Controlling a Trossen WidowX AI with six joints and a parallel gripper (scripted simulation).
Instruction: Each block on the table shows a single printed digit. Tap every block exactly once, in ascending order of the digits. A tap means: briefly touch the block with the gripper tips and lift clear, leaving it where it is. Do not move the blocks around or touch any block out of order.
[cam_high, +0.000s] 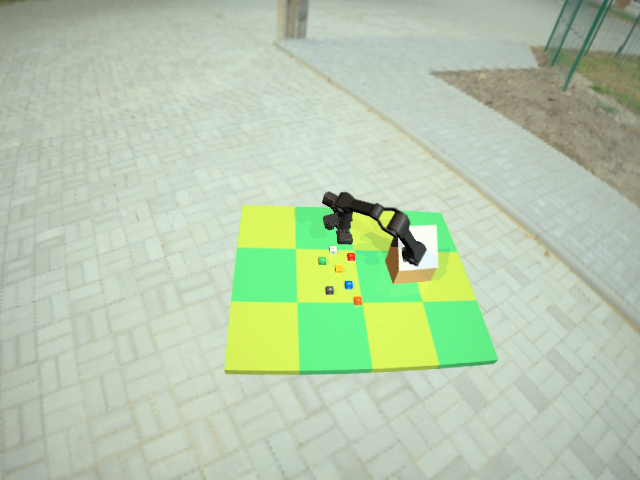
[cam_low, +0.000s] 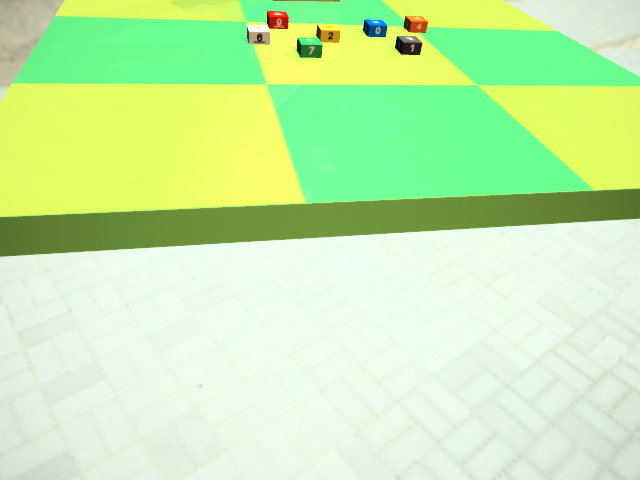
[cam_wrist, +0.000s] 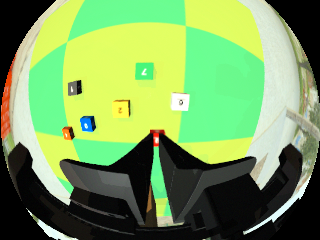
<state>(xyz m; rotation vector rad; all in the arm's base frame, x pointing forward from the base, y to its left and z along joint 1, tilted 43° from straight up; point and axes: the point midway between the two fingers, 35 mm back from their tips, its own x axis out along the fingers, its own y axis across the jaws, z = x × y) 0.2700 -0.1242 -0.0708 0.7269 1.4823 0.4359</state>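
The red block lies 7 cm behind my gripper tip and 12 cm below it. Also, from my gripper tip: yellow block: 6 cm to the left, 12 cm below; green block: 7 cm ahead, 1 cm to the left, 12 cm below; white block: 5 cm to the right, 12 cm below.
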